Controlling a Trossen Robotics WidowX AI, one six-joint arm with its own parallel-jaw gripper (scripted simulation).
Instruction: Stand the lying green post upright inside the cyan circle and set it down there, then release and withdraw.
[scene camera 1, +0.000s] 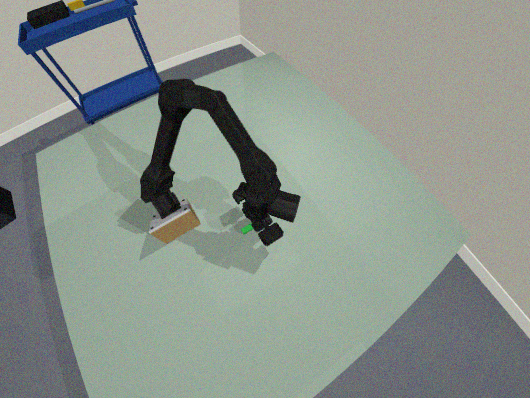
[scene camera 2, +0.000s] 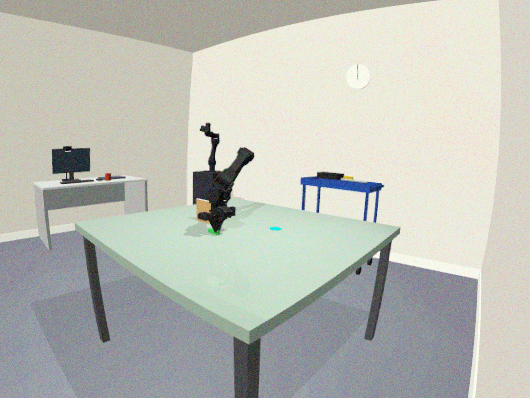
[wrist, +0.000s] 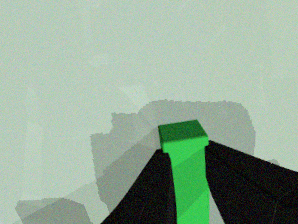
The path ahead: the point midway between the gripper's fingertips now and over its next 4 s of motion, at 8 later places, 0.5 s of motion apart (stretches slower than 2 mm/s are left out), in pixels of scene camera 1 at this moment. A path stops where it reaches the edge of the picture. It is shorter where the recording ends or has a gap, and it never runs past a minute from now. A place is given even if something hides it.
My gripper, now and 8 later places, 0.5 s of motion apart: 257, 223; 257, 220; 257, 215; 256, 209; 258, 200; 259, 190; 260, 181; 260, 172; 260, 163
